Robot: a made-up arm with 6 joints. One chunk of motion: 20 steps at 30 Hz.
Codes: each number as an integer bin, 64 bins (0 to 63) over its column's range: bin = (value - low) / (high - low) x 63, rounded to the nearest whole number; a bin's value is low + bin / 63 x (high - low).
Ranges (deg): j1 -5..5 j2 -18..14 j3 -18..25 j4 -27..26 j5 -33..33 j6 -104..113
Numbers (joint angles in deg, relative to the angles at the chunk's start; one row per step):
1: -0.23 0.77 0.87 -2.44 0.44 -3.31
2: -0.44 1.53 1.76 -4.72 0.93 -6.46
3: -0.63 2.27 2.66 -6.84 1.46 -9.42
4: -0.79 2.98 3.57 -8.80 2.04 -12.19
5: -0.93 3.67 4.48 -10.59 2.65 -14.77
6: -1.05 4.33 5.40 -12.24 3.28 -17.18
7: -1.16 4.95 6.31 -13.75 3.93 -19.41
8: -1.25 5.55 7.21 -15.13 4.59 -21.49
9: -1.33 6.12 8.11 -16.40 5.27 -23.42
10: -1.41 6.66 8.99 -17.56 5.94 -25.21
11: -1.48 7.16 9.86 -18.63 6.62 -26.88
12: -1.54 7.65 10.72 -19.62 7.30 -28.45
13: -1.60 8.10 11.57 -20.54 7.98 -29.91
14: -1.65 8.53 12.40 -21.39 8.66 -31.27
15: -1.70 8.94 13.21 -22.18 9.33 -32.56
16: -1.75 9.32 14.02 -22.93 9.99 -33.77
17: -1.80 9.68 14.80 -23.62 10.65 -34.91
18: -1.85 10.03 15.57 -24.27 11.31 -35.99
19: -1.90 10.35 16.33 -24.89 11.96 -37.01
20: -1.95 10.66 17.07 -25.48 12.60 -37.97
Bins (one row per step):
1: 30 37 28 29 32 29
2: 29 38 29 26 32 28
3: 28 40 30 24 33 27
4: 27 41 32 22 33 27
5: 26 43 33 20 34 26
6: 25 44 34 18 35 25
7: 24 45 36 16 35 25
8: 24 46 37 14 36 24
9: 23 47 38 13 37 23
10: 23 49 40 11 37 23
11: 22 50 41 10 38 22
12: 22 50 42 9 38 22
13: 21 51 43 8 39 22
14: 21 52 45 7 40 21
15: 21 53 46 6 40 21
16: 20 54 47 5 41 20
17: 20 54 48 4 42 20
18: 20 55 49 3 42 20
19: 20 56 50 3 43 19
20: 19 56 51 2 44 19

